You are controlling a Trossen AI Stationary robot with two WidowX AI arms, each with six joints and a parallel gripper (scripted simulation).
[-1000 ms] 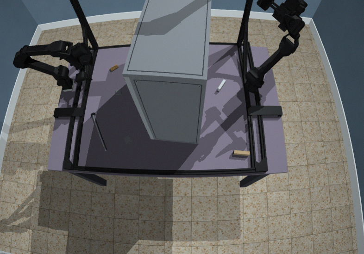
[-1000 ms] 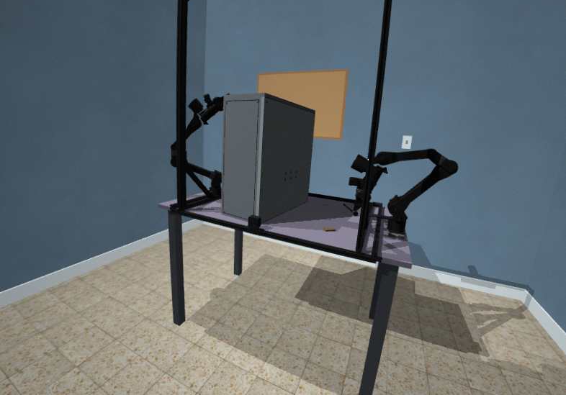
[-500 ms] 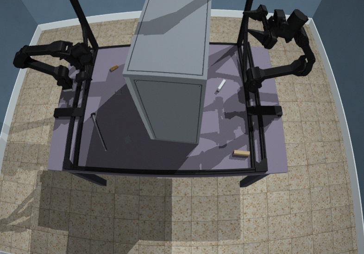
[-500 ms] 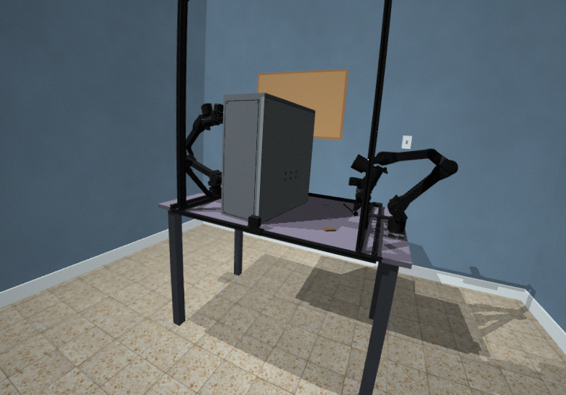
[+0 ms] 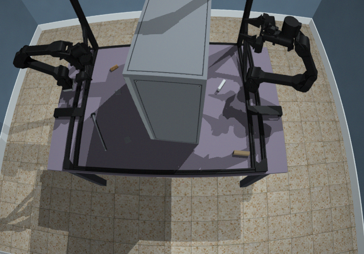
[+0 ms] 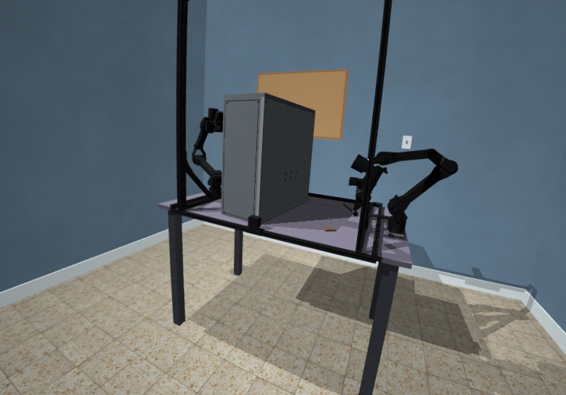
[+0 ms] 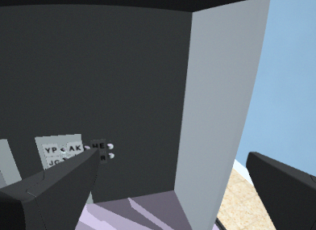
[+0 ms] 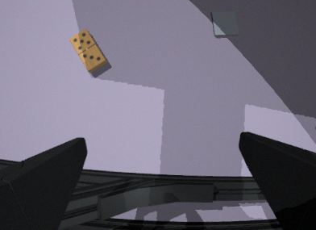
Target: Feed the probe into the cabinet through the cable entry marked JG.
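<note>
Now: the probe 29 cm ahead of my right hand, 12 cm below it and 8 cm to the left of it. Round my right hand: wooden block (77 cm to the left, 37 cm ahead, 12 cm below); white block (69 cm to the left, 12 cm below, 2 cm ahead); JG mark (38 cm to the left, 15 cm ahead, 5 cm above).
</note>
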